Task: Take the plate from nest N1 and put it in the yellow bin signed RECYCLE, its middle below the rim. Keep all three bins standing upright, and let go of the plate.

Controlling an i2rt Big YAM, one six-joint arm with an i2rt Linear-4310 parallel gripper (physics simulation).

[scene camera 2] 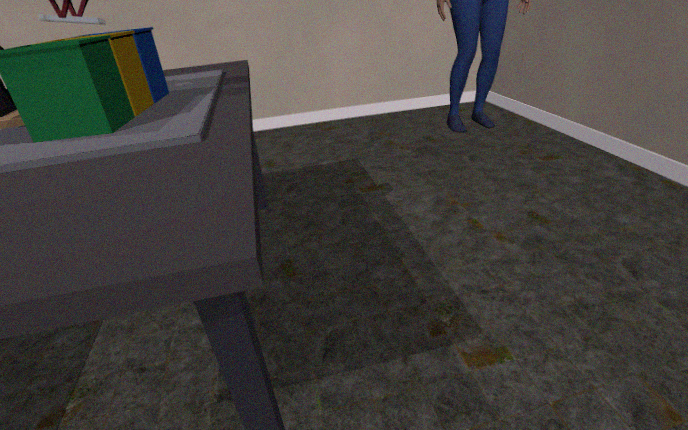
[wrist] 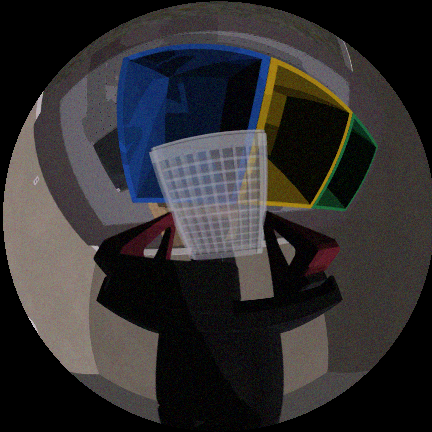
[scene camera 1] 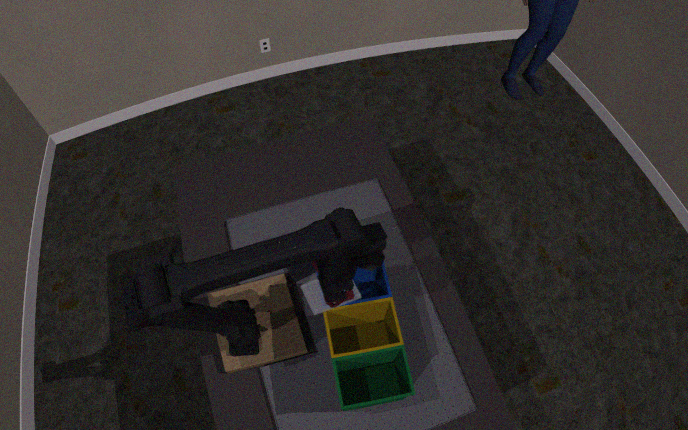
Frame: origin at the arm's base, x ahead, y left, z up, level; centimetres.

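Seen in the pictures: gripper, fingertip midpoint: (scene camera 2: 70, 19) (wrist: 218, 216) (scene camera 1: 328, 292); arm's base, origin of the base link: (scene camera 2: 0, 111) (scene camera 1: 243, 335).
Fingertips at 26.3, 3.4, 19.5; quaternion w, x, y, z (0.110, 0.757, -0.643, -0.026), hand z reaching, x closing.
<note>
Pixels of each thing's top centre, then the offset from my fingertips to it, as dx, dy, dz.
- blue bin, middle of its top: (wrist: 181, 125) (scene camera 1: 352, 279) (scene camera 2: 110, 32) +6.7, +4.0, -4.1
- yellow bin, middle of its top: (wrist: 306, 148) (scene camera 1: 362, 327) (scene camera 2: 84, 36) +7.2, -9.0, -4.1
- green bin, middle of its top: (wrist: 353, 172) (scene camera 1: 373, 376) (scene camera 2: 51, 42) +7.8, -22.1, -4.1
- dark flat object, middle of its top: (wrist: 118, 160) (scene camera 1: 308, 254) -4.2, +21.2, -20.6
My gripper (scene camera 1: 338, 298) (scene camera 2: 71, 14) (wrist: 218, 216) is shut on the clear, gridded plate (scene camera 1: 313, 295) (scene camera 2: 53, 19) (wrist: 212, 192), with one red-and-black finger at each side. Scene camera 2 shows the plate roughly level and higher than the bin rims. In the wrist view it overlaps the near parts of the blue bin (scene camera 1: 372, 283) (scene camera 2: 153, 65) (wrist: 195, 105) and the yellow bin (scene camera 1: 367, 324) (scene camera 2: 132, 76) (wrist: 287, 185). The yellow bin stands upright between the blue and green bins, and its inside shows no plate. Its sign is not readable. Nest N1 cannot be made out.
The green bin (scene camera 1: 375, 377) (scene camera 2: 55, 91) (wrist: 352, 165) stands upright beside the yellow one. A tan tray or board (scene camera 1: 291, 332) lies near the arm's base. A dark flat object (wrist: 111, 160) lies left of the blue bin in the wrist view. A person in blue (scene camera 1: 542, 40) (scene camera 2: 469, 55) stands beyond the table.
</note>
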